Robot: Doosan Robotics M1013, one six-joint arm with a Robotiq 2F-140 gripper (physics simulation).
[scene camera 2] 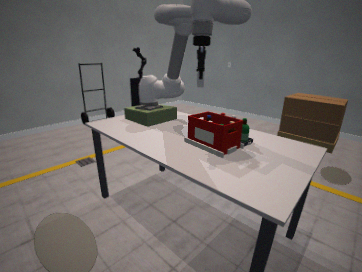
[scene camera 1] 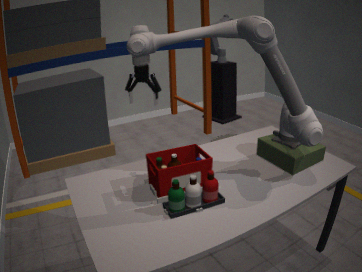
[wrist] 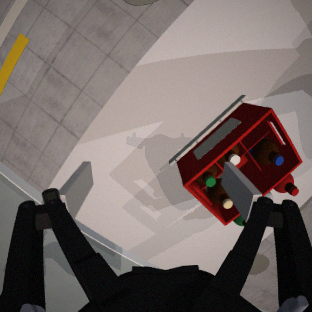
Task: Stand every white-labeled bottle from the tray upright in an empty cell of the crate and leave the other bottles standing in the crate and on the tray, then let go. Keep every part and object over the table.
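Frame: origin at the arm's base, x right, y back, z down, level; millimetres.
Seen in the pictures: gripper, between the fingertips: (scene camera 2: 199, 85) (scene camera 1: 143, 104) (wrist: 157, 173); arm's base, origin of its link: (scene camera 2: 149, 107) (scene camera 1: 289, 141).
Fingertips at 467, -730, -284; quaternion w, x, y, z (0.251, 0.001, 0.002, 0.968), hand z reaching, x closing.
Offsets run from my fingertips to a thing's top centre, as dx, dy, dz. "spot": to the spot under its first point. Level surfaces: height alone.
The white-labeled bottle {-427, -39, +229} (scene camera 1: 193, 192) stands in the middle of the dark tray (scene camera 1: 218, 201) (scene camera 2: 248, 142), between a green bottle {-405, -119, +229} (scene camera 1: 176, 196) (scene camera 2: 245, 131) and a red bottle {-450, +47, +229} (scene camera 1: 210, 188) (wrist: 285, 185). The red crate {-316, +7, +214} (scene camera 1: 167, 176) (scene camera 2: 218, 140) (wrist: 189, 171) stands beside the tray. Inside it are bottles with a white cap {-206, +29, +226} (wrist: 234, 159), a green cap {-187, -49, +226} (wrist: 210, 181), a cream cap {spot: -272, -82, +226} (wrist: 227, 204) and a blue cap {spot: -321, +91, +226} (wrist: 279, 160). My gripper (scene camera 1: 143, 97) (scene camera 2: 200, 82) (wrist: 157, 173) is open and empty, high above the crate and table. One finger hides part of the crate in the wrist view.
A green block (scene camera 1: 292, 152) (scene camera 2: 151, 115) carries the arm's base at one end of the table {dz +389} (scene camera 1: 120, 240) (scene camera 2: 165, 150). A light strip {spot: -151, +44, +369} (scene camera 2: 202, 146) runs along the crate's base. Orange rack posts (scene camera 1: 206, 75) and a stack of brown boxes (scene camera 2: 312, 120) stand beyond the table.
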